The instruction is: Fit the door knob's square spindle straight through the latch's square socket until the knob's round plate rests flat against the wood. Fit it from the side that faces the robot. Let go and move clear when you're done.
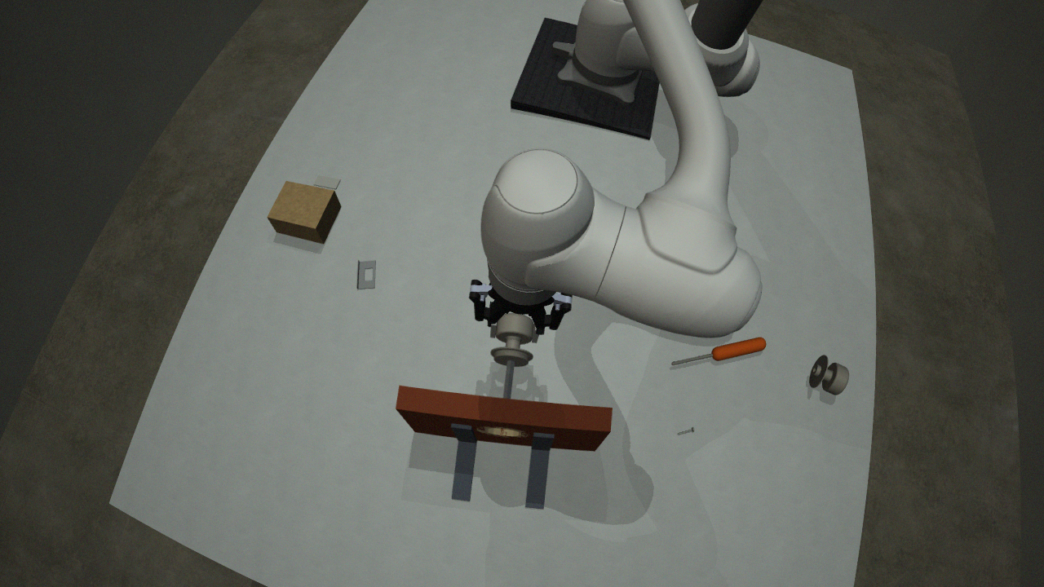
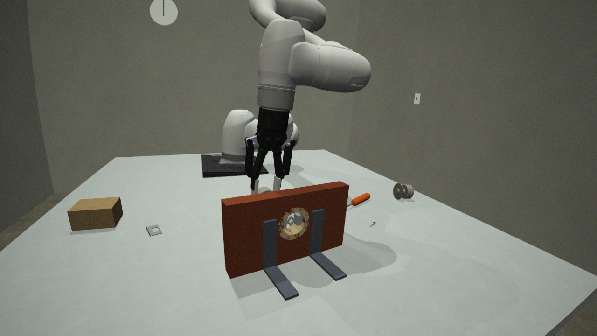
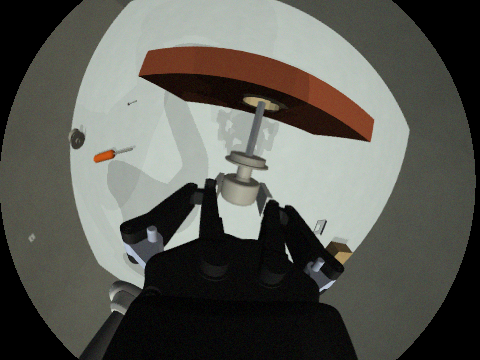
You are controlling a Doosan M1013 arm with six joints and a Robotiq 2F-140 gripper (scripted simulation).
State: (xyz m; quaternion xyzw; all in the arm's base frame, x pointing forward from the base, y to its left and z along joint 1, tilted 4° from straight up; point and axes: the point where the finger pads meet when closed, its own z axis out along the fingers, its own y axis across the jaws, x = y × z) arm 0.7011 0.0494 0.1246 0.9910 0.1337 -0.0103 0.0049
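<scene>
My hand is 14 cm short of the square socket, 4 cm to the right of it and 3 cm above it. From my hand the other things lie so: cardboard box 10 cm behind, 50 cm to the right, 9 cm below; red-brown wood panel 14 cm ahead, 4 cm to the left, 3 cm below; orange-handled screwdriver 12 cm behind, 34 cm to the left, 11 cm below.
</scene>
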